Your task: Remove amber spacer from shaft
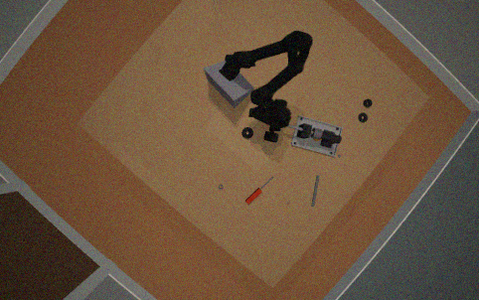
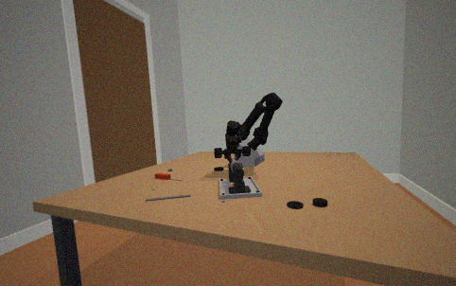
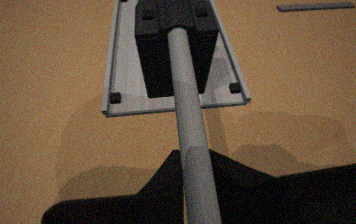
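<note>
Now: gripper tip 5 cm short of the grey shaft, 3 cm to the right of it and 3 cm below it. From my gripper tip the other things lie so: amber spacer 16 cm ahead, 8 cm to the left, 4 cm below.
</note>
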